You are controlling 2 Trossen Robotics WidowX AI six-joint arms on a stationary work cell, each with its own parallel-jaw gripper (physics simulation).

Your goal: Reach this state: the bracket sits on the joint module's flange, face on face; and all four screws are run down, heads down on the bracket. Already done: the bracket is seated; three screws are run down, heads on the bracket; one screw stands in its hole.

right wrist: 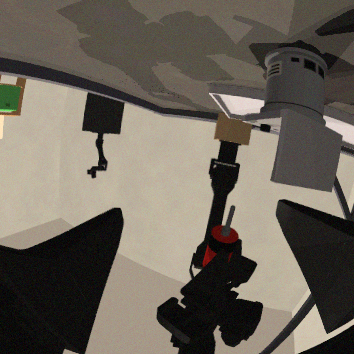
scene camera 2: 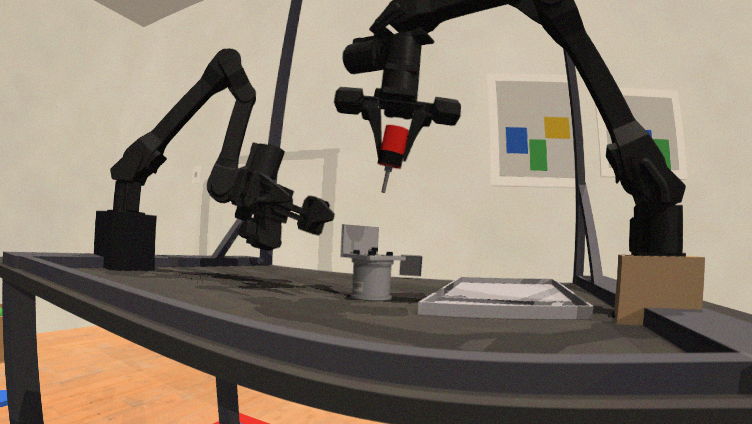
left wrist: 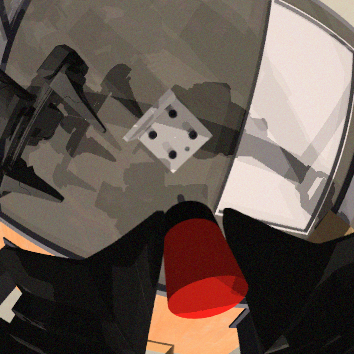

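Seen in the pictures: left gripper, fingertip midpoint: [right wrist: 231, 243] [scene camera 2: 391, 159] [left wrist: 193, 216]; right gripper, fingertip midpoint: [right wrist: 202, 212] [scene camera 2: 311, 208] [left wrist: 80, 167]; left arm's base, origin of the base link: [right wrist: 229, 141] [scene camera 2: 656, 255].
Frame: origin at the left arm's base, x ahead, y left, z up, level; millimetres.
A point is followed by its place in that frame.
The grey joint module [scene camera 2: 371, 280] {x 402, y 18, z -48 mm} [right wrist: 295, 87] {x 444, y 6, z -41 mm} stands upright with the bracket [scene camera 2: 376, 258] {x 391, y 26, z -15 mm} [left wrist: 167, 142] {x 419, y 6, z -11 mm} [right wrist: 307, 152] {x 454, y -6, z 8 mm} flat on top, its wall upright. Four black screw heads show on the bracket in the left wrist view, including the near screw [left wrist: 172, 154] {x 406, y 16, z -8 mm} and far screw [left wrist: 173, 113] {x 429, y -29, z -3 mm}. In scene camera 2 a middle screw [scene camera 2: 374, 250] {x 428, y -24, z -5 mm} looks higher than the others. My left gripper [scene camera 2: 392, 158] {x 380, y 14, z 128 mm} [left wrist: 193, 216] {x 380, y 14, z 128 mm} is shut on the red and black screwdriver [scene camera 2: 394, 139] {x 362, y 39, z 151 mm} [left wrist: 202, 260] {x 379, y 11, z 165 mm} [right wrist: 225, 234] {x 383, y 25, z 115 mm}, bit down, high above the bracket. My right gripper [left wrist: 80, 167] {x 485, y 63, z 53 mm} [right wrist: 202, 212] {x 485, y 63, z 53 mm} is open and empty, beside the bracket's wall.
A white tray [scene camera 2: 505, 310] {x 190, y 52, z -67 mm} [left wrist: 300, 65] {x 292, y -231, z -73 mm} lies on the table right of the joint module in scene camera 2. A tan block [scene camera 2: 660, 284] {x 1, y 50, z -31 mm} under the left arm stands beyond the tray. The table's raised frame edge [scene camera 2: 368, 363] {x 206, y 313, z -66 mm} runs along the front.
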